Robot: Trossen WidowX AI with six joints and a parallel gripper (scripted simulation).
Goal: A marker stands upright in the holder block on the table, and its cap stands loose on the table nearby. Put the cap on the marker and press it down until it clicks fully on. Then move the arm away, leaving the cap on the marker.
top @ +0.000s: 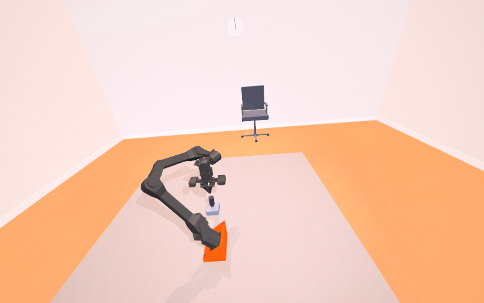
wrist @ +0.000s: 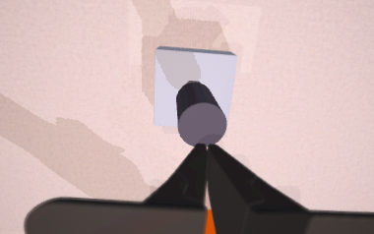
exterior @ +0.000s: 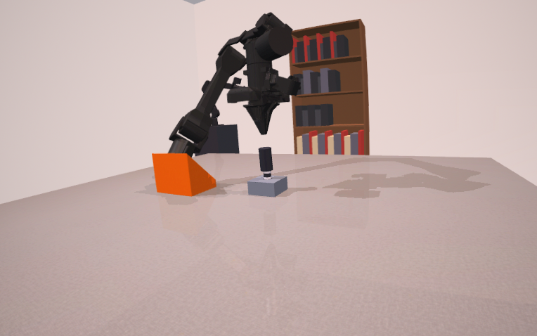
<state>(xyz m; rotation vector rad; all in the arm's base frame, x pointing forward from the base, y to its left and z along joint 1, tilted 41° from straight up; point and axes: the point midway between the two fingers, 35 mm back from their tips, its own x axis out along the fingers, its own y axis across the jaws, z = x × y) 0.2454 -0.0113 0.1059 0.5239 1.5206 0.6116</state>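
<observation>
The dark cylindrical cap lies 60 mm below my gripper tip. The rest, counted from my gripper tip: grey holder block: 120 mm below.
</observation>
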